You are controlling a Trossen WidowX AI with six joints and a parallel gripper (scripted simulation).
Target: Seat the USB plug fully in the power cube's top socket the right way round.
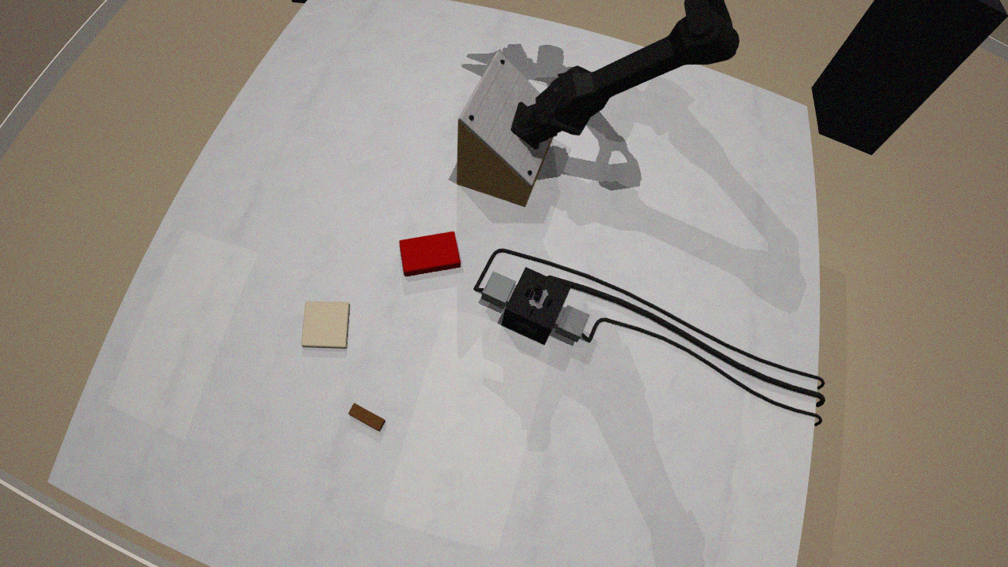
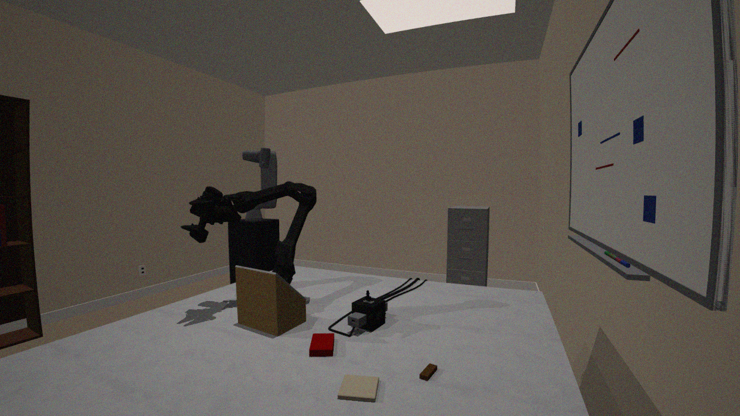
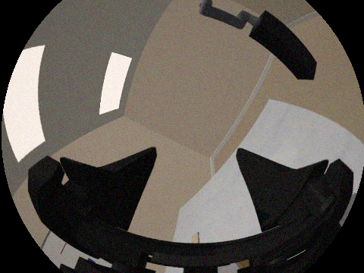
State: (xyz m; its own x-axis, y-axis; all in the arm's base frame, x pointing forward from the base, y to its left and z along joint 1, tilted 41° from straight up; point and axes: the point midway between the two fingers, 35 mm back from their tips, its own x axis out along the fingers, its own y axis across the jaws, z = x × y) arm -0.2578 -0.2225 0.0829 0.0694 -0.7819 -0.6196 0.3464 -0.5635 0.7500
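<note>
Right now my gripper tip is 520 mm short of the USB plug, 250 mm above it and 230 mm to the right of it. Round my gripper tip: red flat block: 470 mm ahead, 340 mm below, 40 mm to the left; then cream tile: 630 mm ahead, 340 mm below, 90 mm to the right; then small brown block: 760 mm ahead, 340 mm below, 20 mm to the left.
</note>
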